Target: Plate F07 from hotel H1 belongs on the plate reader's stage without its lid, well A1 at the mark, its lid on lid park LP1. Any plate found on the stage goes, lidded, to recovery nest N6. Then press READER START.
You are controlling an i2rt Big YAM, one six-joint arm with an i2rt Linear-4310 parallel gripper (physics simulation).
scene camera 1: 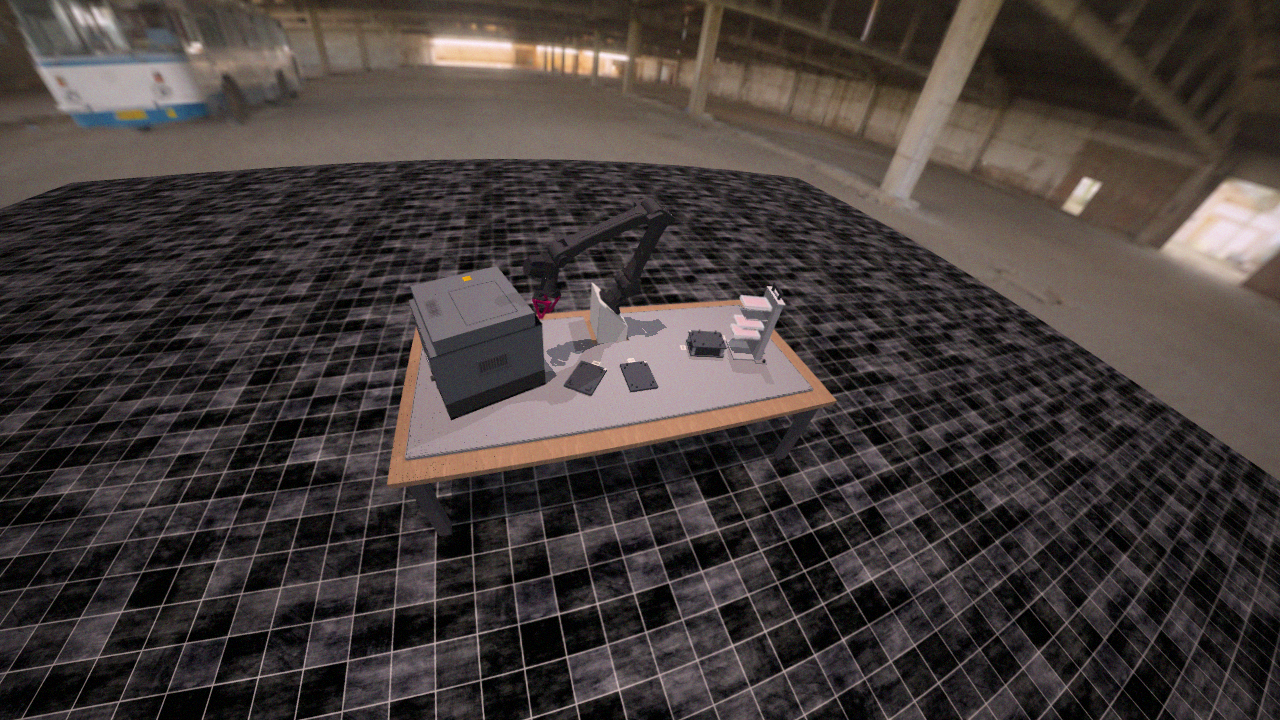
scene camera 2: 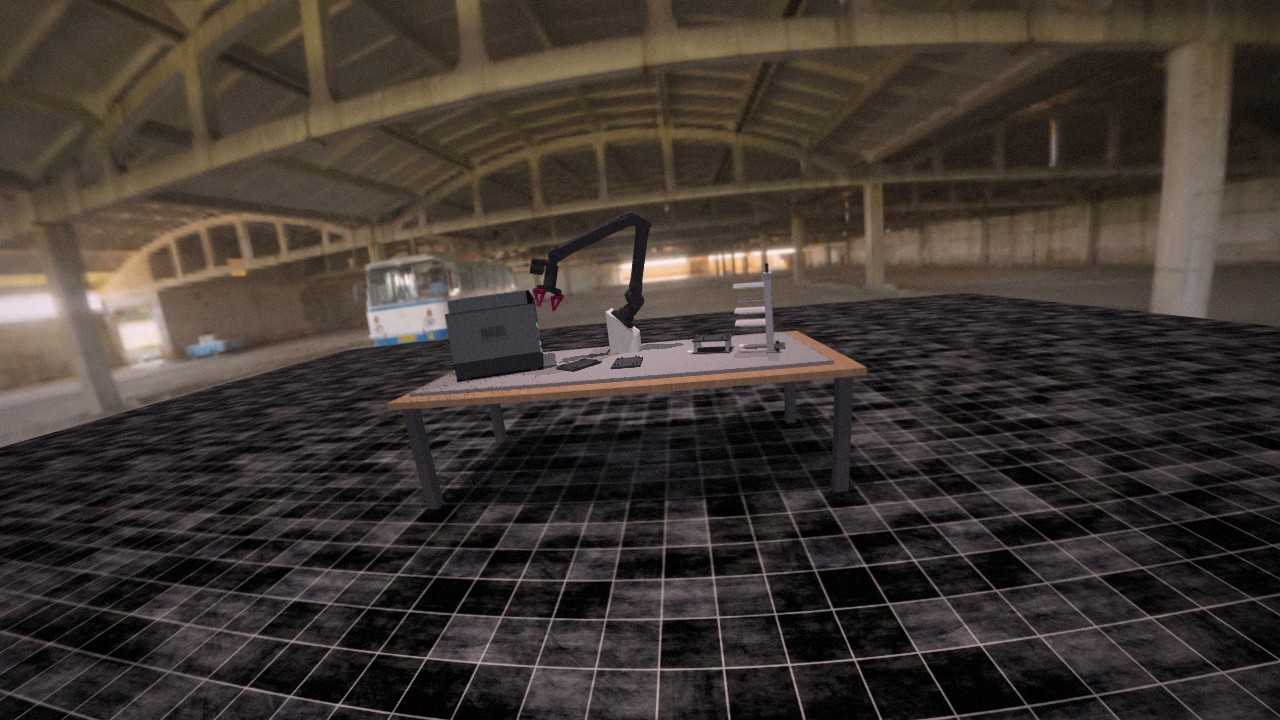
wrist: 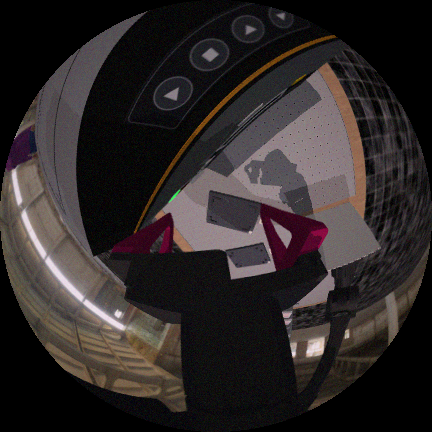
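Seen in the pictures: gripper, fingertip midpoint: (scene camera 1: 544,315) (scene camera 2: 546,308) (wrist: 216,212); arm's base at its link origin: (scene camera 1: 608,303) (scene camera 2: 621,320) (wrist: 342,256).
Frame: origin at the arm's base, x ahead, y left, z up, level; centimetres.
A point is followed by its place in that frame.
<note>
My gripper (scene camera 1: 545,308) @(x 25.7, y -27.6, z 11.1 cm) (scene camera 2: 546,304) @(x 25.7, y -27.6, z 11.1 cm) (wrist: 216,212) @(x 25.7, y -27.6, z 11.1 cm) is open and empty, raised beside the upper rear part of the dark grey plate reader (scene camera 1: 487,358) @(x 45.5, y -46.5, z 7.6 cm) (scene camera 2: 494,333) @(x 44.6, y -44.5, z 4.1 cm). In the wrist view the reader's black control panel (wrist: 112,170) @(x 25.9, y -35.3, z 18.7 cm) fills the upper left, with round buttons marked by triangles and a square (wrist: 210,54); a green light (wrist: 174,195) @(x 34.4, y -28.7, z 5.2 cm) glows lower down. The stage and any plate on it are hidden. The hotel (scene camera 1: 771,326) @(x 24.8, y 69.8, z 5.8 cm) (scene camera 2: 768,313) @(x 24.7, y 69.8, z 1.4 cm) stands at the right with pale shelves or plates; labels are too small to read. Two dark flat pads (scene camera 1: 586,377) @(x 34.1, y -11.6, z -13.6 cm) (wrist: 233,211) @(x 32.6, y -12.5, z -13.6 cm), (scene camera 1: 639,376) @(x 34.1, y 10.5, z -13.8 cm) (wrist: 249,255) @(x 32.3, y 9.3, z -13.8 cm) lie mid-table.
A dark raised frame (scene camera 1: 706,342) (scene camera 2: 712,342) stands left of the hotel. The arm's pale upright base plate (scene camera 1: 605,317) @(x 9.5, y -2.2, z -1.2 cm) (scene camera 2: 623,334) @(x 8.8, y 2.7, z -5.8 cm) (wrist: 350,237) @(x -1.3, y -6.3, z -1.2 cm) stands near the table's back edge. The wood-edged table (scene camera 1: 617,436) @(x 62.5, y -2.2, z -16.1 cm) (scene camera 2: 626,390) @(x 64.0, y 17.8, z -17.3 cm) carries a grey perforated top.
</note>
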